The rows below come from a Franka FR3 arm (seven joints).
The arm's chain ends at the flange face. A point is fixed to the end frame.
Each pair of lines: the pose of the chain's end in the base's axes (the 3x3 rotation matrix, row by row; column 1 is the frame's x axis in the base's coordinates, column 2 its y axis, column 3 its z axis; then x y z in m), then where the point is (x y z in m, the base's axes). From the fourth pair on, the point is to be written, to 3 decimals.
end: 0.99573 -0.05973 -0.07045; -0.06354 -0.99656 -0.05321; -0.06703 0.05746 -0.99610; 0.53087 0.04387 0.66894
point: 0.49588 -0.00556 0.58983
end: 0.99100 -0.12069 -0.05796; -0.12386 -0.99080 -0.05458; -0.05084 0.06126 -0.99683; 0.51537 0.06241 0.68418
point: 0.47870 0.01473 0.60476
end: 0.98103 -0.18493 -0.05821; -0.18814 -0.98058 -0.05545; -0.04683 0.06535 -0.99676; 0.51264 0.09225 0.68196
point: 0.47320 0.04667 0.60263
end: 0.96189 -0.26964 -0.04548; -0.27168 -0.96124 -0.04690; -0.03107 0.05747 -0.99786; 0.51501 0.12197 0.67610
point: 0.473 0.080 0.596
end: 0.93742 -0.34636 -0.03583; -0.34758 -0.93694 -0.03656; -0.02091 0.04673 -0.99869; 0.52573 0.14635 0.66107
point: 0.482 0.109 0.580
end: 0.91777 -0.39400 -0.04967; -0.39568 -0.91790 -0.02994; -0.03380 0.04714 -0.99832; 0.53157 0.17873 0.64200
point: 0.485 0.144 0.561
